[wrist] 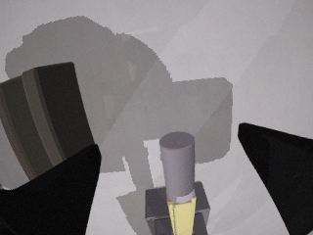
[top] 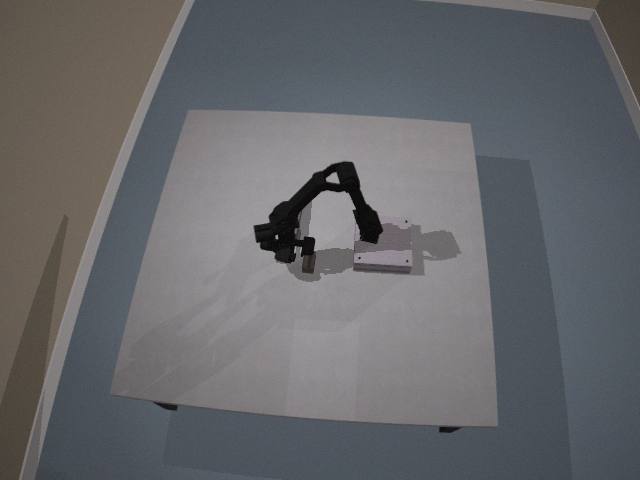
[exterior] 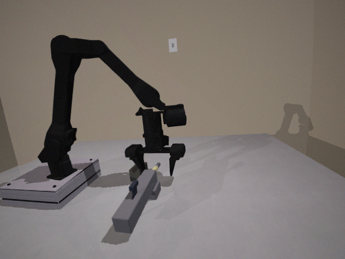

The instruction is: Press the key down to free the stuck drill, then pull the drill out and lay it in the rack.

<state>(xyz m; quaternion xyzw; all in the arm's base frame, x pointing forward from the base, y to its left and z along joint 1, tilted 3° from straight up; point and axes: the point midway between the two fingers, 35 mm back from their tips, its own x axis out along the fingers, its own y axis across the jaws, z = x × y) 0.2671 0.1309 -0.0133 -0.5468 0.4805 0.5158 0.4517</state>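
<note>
My gripper tip is now 80 mm past the rack and 10 mm to the right of it. The rest, counted from my gripper tip: dark blue drill: 20 mm ahead, 170 mm to the right, 30 mm above; then grey housing block: 20 mm ahead, 140 mm to the right, 20 mm above.
</note>
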